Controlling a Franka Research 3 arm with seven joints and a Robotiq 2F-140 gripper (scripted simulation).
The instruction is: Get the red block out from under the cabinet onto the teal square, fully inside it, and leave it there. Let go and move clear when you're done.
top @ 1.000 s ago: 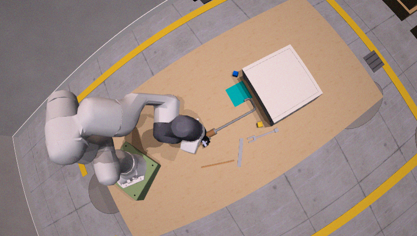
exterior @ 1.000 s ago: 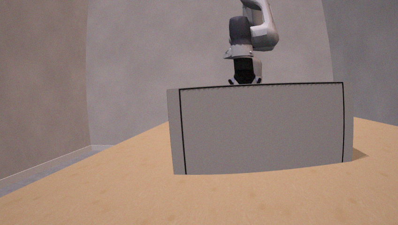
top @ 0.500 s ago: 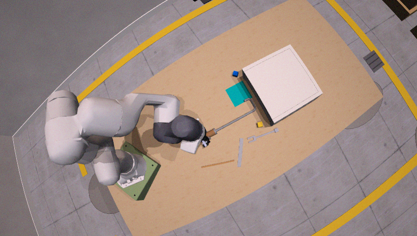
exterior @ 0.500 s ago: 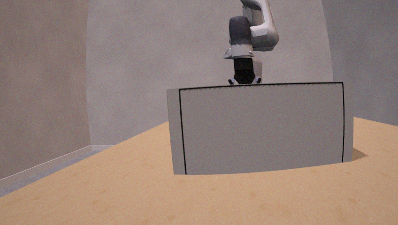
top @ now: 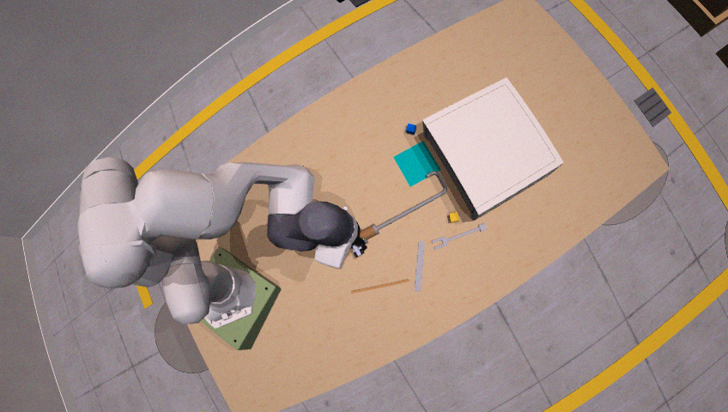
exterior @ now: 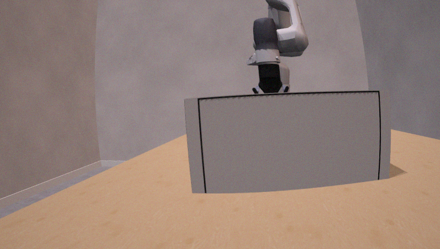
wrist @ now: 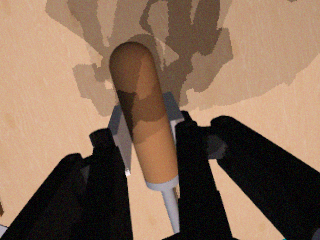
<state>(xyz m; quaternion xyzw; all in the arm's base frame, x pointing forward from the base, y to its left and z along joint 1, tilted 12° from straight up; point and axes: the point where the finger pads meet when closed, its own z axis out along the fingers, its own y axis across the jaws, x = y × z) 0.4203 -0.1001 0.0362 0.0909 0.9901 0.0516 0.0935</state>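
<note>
Right now my hand is 27 cm short of the teal square, 7 cm to the right of it and 4 cm above it. Round my hand: grey bar: 9 cm ahead, 18 cm to the right, 4 cm below; then thin wooden stick: 4 cm behind, 15 cm to the right, 3 cm below; then hook tool: 13 cm ahead, 1 cm to the left, 2 cm below.
</note>
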